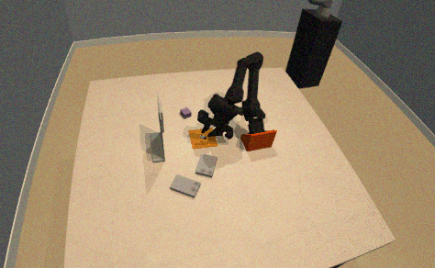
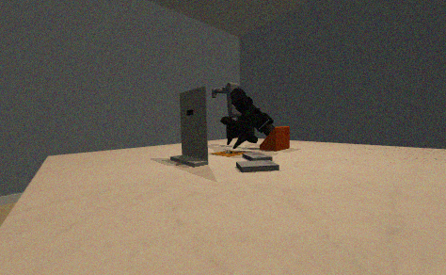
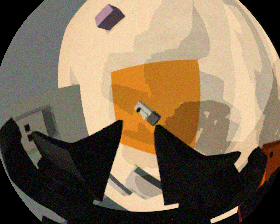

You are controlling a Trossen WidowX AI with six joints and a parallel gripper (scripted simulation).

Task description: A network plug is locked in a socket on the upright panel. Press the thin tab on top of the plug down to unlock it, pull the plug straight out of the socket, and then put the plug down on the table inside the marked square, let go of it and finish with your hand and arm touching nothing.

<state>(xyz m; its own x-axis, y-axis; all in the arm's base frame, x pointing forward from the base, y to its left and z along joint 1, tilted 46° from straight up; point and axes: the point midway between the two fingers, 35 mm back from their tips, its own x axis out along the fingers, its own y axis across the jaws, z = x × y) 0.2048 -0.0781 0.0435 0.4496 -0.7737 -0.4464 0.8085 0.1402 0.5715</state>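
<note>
My gripper tip is 1 cm short of the grey network plug, 1 cm to the left of it and 2 cm above it. From my gripper tip the other things lie so: orange marked square (1 cm to the right, 3 cm below); then grey panel (21 cm ahead, 1 cm to the right, 8 cm above).
</note>
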